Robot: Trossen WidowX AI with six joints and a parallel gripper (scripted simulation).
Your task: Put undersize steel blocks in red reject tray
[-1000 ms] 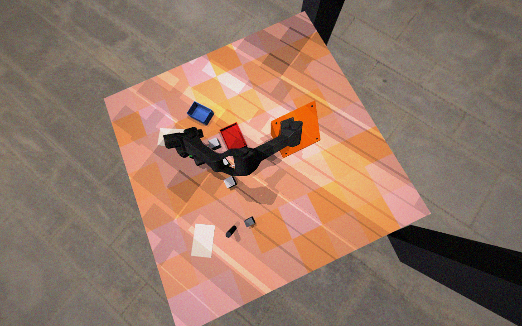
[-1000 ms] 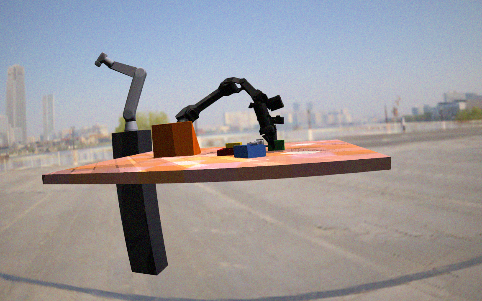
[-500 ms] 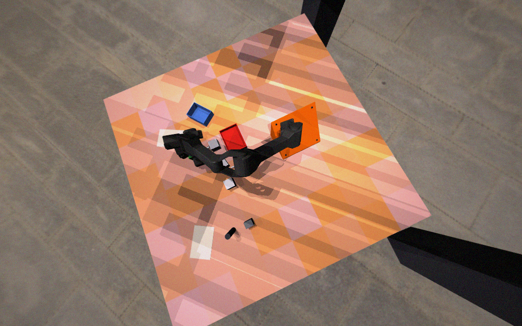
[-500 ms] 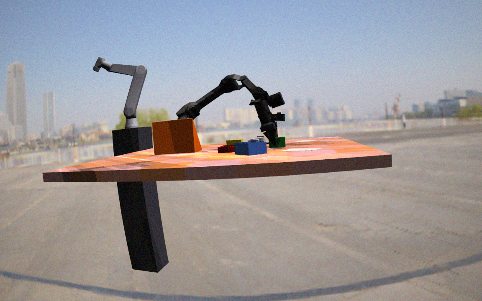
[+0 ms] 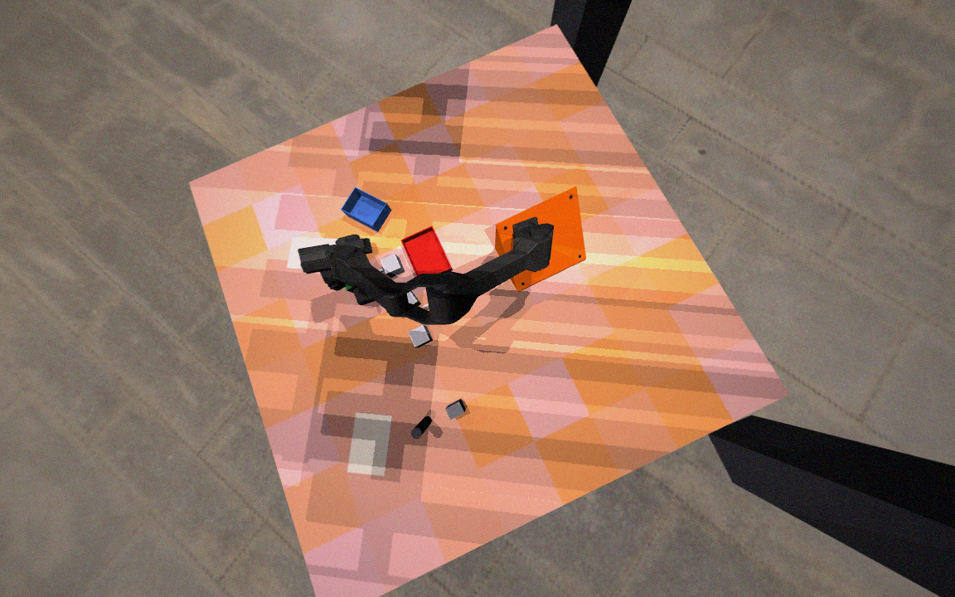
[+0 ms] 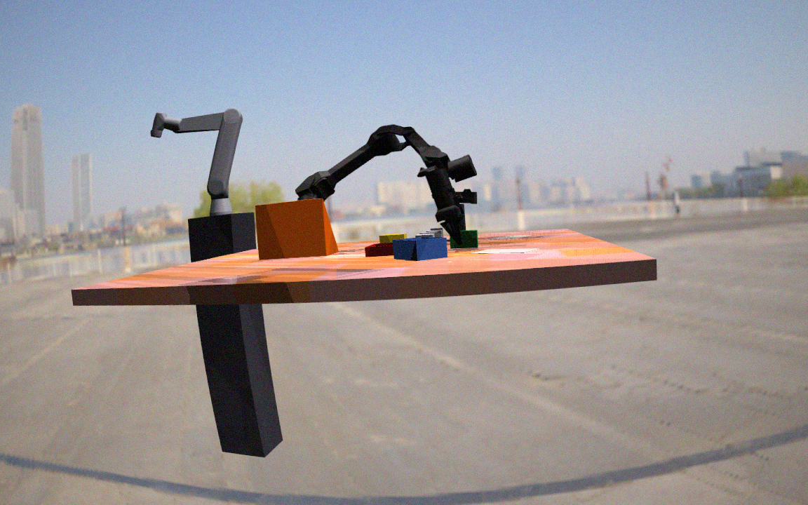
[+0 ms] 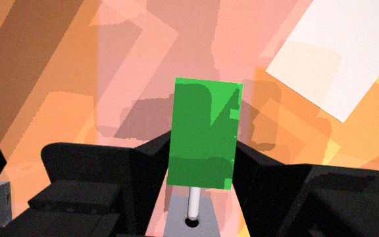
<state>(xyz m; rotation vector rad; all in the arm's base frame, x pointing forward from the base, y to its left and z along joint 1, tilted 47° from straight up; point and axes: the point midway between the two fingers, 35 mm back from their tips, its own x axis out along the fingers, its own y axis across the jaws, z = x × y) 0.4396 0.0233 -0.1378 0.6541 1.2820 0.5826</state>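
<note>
My gripper tip is 2 cm past the green GO gauge and 1 cm below it. Round my gripper tip: yellow gauge (18 cm behind, 14 cm to the left, 1 cm above); red reject tray (19 cm behind, 1 cm below); blue bin (20 cm to the right, 8 cm behind).
</note>
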